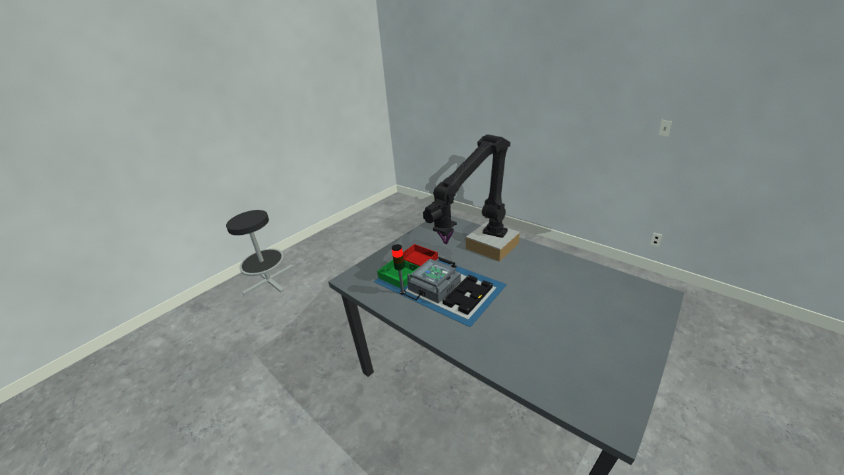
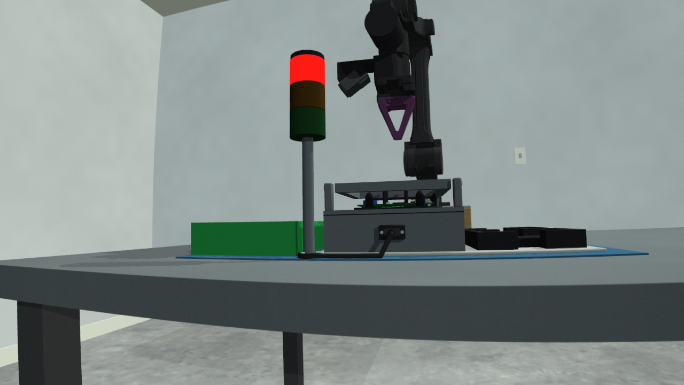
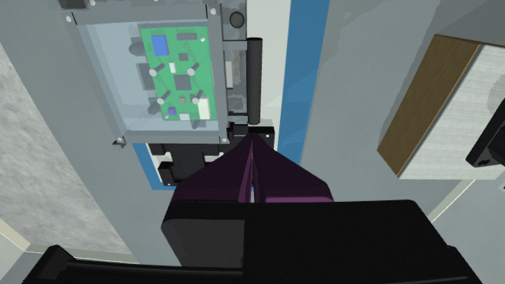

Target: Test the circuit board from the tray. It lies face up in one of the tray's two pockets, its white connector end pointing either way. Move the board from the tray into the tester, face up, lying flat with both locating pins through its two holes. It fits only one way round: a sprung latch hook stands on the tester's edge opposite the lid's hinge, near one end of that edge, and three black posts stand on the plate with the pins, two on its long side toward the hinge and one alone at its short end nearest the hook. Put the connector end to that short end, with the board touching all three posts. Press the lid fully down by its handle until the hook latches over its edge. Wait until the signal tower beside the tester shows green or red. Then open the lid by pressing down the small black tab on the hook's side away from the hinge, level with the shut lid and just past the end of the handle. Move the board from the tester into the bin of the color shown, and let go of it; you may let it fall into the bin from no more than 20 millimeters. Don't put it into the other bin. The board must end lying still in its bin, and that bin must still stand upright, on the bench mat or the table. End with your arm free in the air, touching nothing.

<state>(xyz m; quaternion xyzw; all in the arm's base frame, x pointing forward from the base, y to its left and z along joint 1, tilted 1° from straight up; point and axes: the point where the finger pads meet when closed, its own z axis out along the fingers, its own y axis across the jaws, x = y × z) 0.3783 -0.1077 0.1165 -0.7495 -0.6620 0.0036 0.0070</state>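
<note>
The black latch hook lies 11 cm below my hand, 5 cm to the left of it and 3 cm ahead of it. The rest, counted from my hand: green circuit board: 13 cm below, 8 cm ahead, 1 cm to the right; black tester plate: 13 cm below, 9 cm ahead, 1 cm to the right; clear lid: 11 cm below, 8 cm ahead, 1 cm to the right.
</note>
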